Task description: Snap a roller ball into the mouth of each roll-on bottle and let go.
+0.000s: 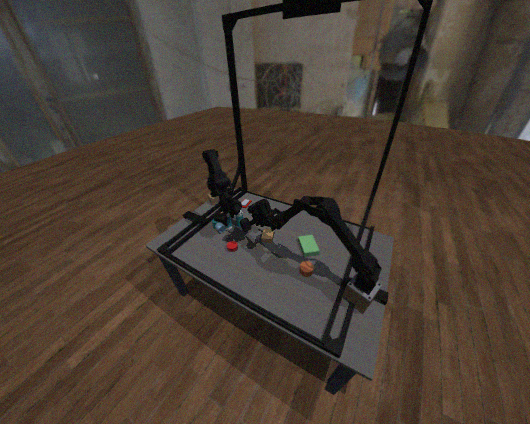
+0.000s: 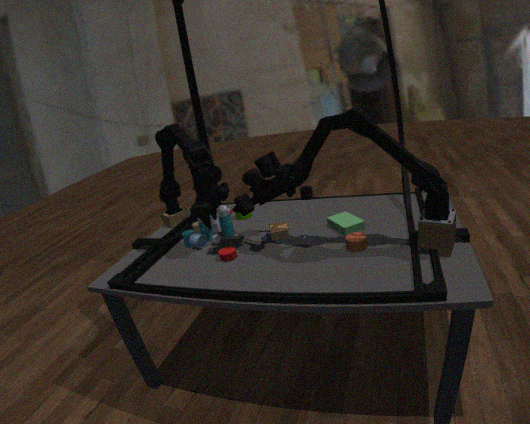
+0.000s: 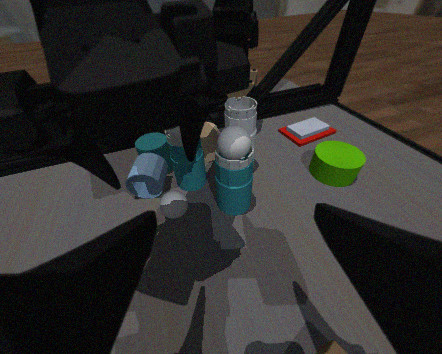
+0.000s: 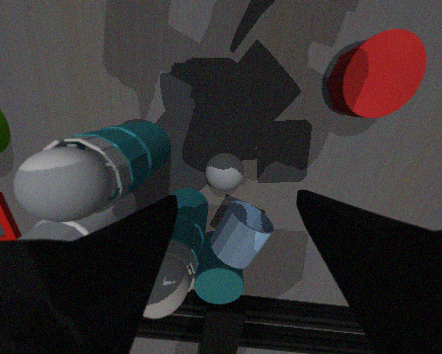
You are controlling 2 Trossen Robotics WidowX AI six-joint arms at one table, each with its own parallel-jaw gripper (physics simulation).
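Places are measured from the left arm's base along level axes (x ahead, y left, z up), in centimetres.
Pixels of known places: left gripper, between the fingertips: (image 1: 248, 217) (image 3: 235, 214); right gripper, between the fingertips: (image 1: 229, 222) (image 2: 212, 223) (image 3: 156, 172) (image 4: 236, 199); left arm's base, origin of its link: (image 1: 364, 284) (image 2: 437, 215); right arm's base, origin of its link: (image 1: 215, 194) (image 2: 174, 211).
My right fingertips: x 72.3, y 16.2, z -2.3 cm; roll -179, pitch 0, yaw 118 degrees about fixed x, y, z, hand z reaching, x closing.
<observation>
Ahead of a thing's pixels: the offset from my right fingertips to its middle.
A teal bottle @(dx +2.0, dy -8.1, dz -3.5 cm) (image 3: 234, 187) (image 4: 145, 145) stands with a grey ball @(dx +2.0, dy -8.1, dz +1.7 cm) (image 3: 234, 142) (image 4: 60, 182) on its mouth. A second teal bottle @(dx +6.6, dy -2.0, dz -3.5 cm) (image 3: 190, 172) with a ball @(dx +6.6, dy -2.0, dz +1.4 cm) (image 4: 167, 287) at its top stands behind, partly hidden by a right finger. A clear bottle @(dx +9.5, dy -9.6, dz -2.7 cm) (image 3: 241, 119), open at the top, stands farther back. A loose ball @(dx +0.6, dy -0.4, dz -6.2 cm) (image 3: 174, 204) (image 4: 225, 171) lies on the table. My right gripper (image 4: 236, 199) is open and empty, above the loose ball and the blue hollow cylinder @(dx +5.6, dy +3.8, dz -5.6 cm) (image 3: 147, 172) (image 4: 240, 237). My left gripper (image 3: 235, 214) is open and empty, facing the front bottle from some distance.
A teal cylinder @(dx +10.3, dy +3.7, dz -5.4 cm) (image 3: 152, 145) (image 4: 219, 286) stands by the blue one. A red disc @(dx -11.2, dy +6.7, dz -6.7 cm) (image 2: 227, 254) (image 4: 385, 73), lime cylinder @(dx +6.9, dy -23.6, dz -6.2 cm) (image 3: 337, 163), red slab @(dx +18.3, dy -23.7, dz -7.3 cm) (image 3: 300, 141), tan block @(dx -18.1, dy -12.9, dz -6.5 cm) (image 2: 279, 230), green block @(dx -38.6, dy -23.5, dz -6.5 cm) (image 1: 309, 245) and orange piece @(dx -47.9, dy -10.9, dz -6.2 cm) (image 1: 307, 268) lie around. The arms are close together.
</observation>
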